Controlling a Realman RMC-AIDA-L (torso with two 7-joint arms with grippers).
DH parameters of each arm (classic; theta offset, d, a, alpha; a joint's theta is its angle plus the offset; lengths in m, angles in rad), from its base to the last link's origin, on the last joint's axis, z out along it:
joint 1: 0 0.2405 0 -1.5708
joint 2: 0 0 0 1.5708
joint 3: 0 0.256 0 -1.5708
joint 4: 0 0 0 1.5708
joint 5: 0 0.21 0 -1.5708
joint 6: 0 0 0 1.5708
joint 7: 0 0.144 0 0
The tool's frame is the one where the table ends.
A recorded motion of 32 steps. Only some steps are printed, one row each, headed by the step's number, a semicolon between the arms.
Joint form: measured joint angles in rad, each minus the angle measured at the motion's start. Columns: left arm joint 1, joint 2, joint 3, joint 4, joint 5, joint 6, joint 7; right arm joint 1, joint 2, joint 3, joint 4, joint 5, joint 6, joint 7.
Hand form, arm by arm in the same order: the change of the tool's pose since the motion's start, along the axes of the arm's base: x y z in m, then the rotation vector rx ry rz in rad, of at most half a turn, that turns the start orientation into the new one. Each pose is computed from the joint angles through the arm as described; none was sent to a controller.
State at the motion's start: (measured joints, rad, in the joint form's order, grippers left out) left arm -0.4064 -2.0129 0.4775 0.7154 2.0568 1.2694 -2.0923; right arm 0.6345 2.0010 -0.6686 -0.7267 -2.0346 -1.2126 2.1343
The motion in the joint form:
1: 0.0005 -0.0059 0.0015 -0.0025 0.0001 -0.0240 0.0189; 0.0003 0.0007 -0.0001 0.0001 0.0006 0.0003 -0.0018
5: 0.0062 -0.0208 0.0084 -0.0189 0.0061 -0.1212 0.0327; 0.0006 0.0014 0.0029 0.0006 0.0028 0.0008 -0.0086
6: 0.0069 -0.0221 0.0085 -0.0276 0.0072 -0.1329 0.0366; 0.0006 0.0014 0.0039 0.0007 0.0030 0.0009 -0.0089
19: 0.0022 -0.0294 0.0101 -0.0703 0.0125 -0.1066 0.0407; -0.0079 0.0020 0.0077 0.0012 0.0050 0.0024 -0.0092
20: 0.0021 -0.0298 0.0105 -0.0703 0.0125 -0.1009 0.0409; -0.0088 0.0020 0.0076 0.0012 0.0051 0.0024 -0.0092
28: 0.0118 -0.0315 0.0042 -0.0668 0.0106 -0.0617 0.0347; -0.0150 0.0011 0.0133 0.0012 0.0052 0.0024 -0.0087
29: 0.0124 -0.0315 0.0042 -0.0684 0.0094 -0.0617 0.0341; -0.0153 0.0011 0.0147 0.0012 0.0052 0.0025 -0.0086
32: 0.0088 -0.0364 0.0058 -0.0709 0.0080 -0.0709 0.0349; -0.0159 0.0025 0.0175 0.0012 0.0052 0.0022 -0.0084
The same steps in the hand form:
1: -0.0020 0.0007 -0.0021 0.0105 0.0196 0.0022; -0.0003 0.0001 -0.0003 0.0003 -0.0002 0.0016
5: -0.0136 0.0014 -0.0082 0.0439 0.0626 0.0611; -0.0004 0.0002 -0.0001 0.0043 -0.0004 0.0056
6: -0.0155 0.0007 -0.0103 0.0444 0.0653 0.0699; -0.0003 0.0003 0.0001 0.0052 0.0002 0.0053
19: -0.0120 -0.0044 -0.0268 -0.0036 0.0211 0.0641; 0.0033 -0.0018 0.0005 0.0095 0.0039 -0.0052
20: -0.0112 -0.0047 -0.0273 -0.0073 0.0178 0.0603; 0.0037 -0.0020 0.0005 0.0095 0.0039 -0.0061
28: -0.0096 -0.0101 -0.0285 -0.0222 -0.0112 0.0519; 0.0067 -0.0035 0.0018 0.0142 0.0066 -0.0150
29: -0.0098 -0.0104 -0.0288 -0.0222 -0.0136 0.0534; 0.0070 -0.0035 0.0021 0.0153 0.0073 -0.0160
32: -0.0087 -0.0091 -0.0313 -0.0206 -0.0144 0.0549; 0.0072 -0.0038 0.0018 0.0162 0.0102 -0.0178

